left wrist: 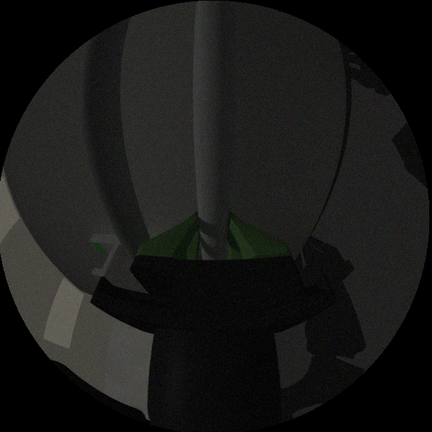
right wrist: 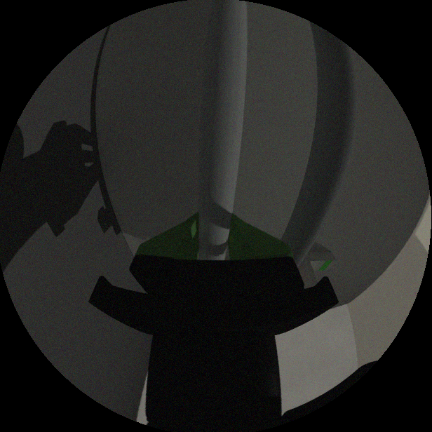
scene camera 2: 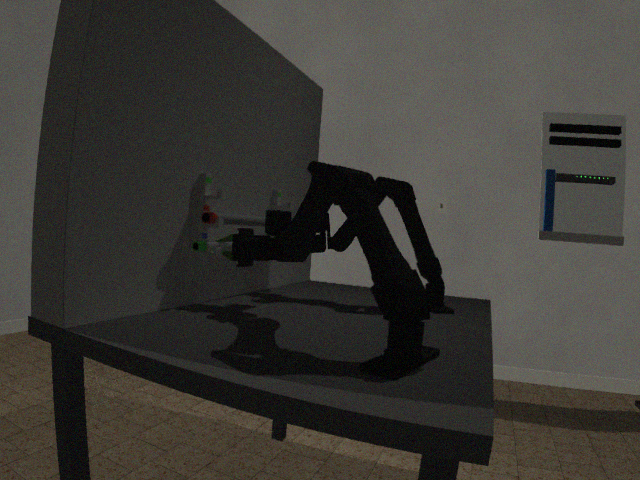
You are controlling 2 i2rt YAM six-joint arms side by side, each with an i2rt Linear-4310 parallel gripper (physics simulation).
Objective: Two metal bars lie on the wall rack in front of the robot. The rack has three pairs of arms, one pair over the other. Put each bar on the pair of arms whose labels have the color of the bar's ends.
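Frame: origin at the left arm's base, x ahead, y left, z up, level; metres.
Seen in the pictures: left gripper, fingertip midpoint: [scene camera 2: 216, 245]; left arm's base, link origin: [scene camera 2: 402, 362]; right arm's base, link origin: [scene camera 2: 433, 307].
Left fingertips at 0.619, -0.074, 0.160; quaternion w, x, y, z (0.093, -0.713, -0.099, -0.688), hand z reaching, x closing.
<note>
Offsets run from my left fingertips to a thing's top centre, as dx, dy, dz. "spot": to the spot under its first point. Level surfaces: height alone.
A metal bar with green ends @(spot: -0.048, +0.094, +0.004) [scene camera 2: 200, 245] [left wrist: 210, 125] [right wrist: 229, 125] is held level, close to the wall and near the height of the blue label @(spot: -0.013, +0.056, +0.026) [scene camera 2: 204, 236]. My left gripper [scene camera 2: 225, 246] [left wrist: 212, 216] is shut on it. My right gripper [right wrist: 213, 217] is shut on the same bar; its fingers are hidden in the scene view. The red-ended bar @(spot: -0.048, +0.074, +0.077) [scene camera 2: 208, 217] [left wrist: 104, 125] [right wrist: 334, 125] lies above, just below the red label @(spot: -0.014, +0.060, +0.103) [scene camera 2: 205, 207]. The top pair's green label @(spot: -0.013, +0.056, +0.176) [scene camera 2: 208, 180] [left wrist: 98, 247] [right wrist: 326, 264] shows. Whether the green-ended bar touches rack arms is hard to see.
The dark upright wall panel [scene camera 2: 170, 103] stands behind the rack. The tabletop @(dz -0.160) [scene camera 2: 320, 335] lies below both arms and carries their shadows. A wall-mounted unit with a blue strip [scene camera 2: 549, 200] is on the room wall at the right.
</note>
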